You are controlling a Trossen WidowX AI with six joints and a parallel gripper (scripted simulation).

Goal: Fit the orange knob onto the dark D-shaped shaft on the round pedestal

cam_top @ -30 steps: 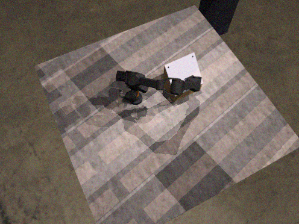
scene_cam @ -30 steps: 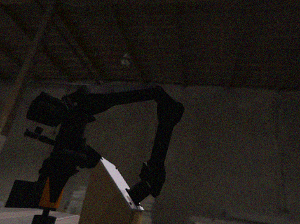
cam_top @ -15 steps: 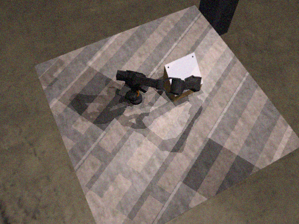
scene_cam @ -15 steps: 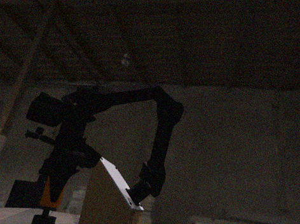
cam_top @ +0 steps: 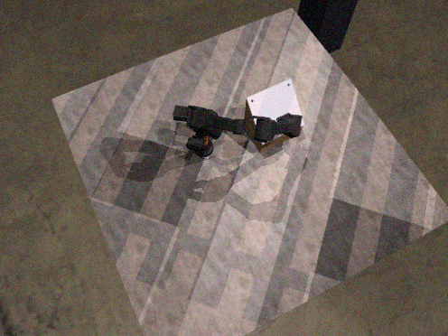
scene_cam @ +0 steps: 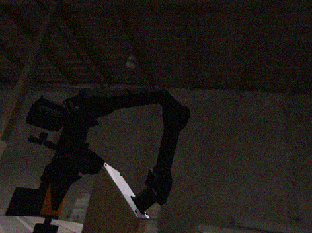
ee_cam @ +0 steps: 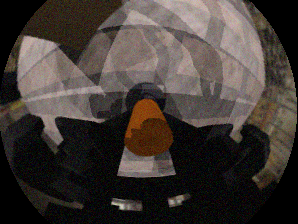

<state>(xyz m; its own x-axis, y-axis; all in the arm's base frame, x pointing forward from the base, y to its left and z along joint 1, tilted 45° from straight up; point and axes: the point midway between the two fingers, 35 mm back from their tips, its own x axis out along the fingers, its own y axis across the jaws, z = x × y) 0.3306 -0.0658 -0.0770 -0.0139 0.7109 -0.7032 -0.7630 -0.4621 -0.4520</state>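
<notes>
Right now my gripper tip is 2 cm below the orange knob. The rest, counted from my gripper tip: dark pedestal 4 cm below.
</notes>
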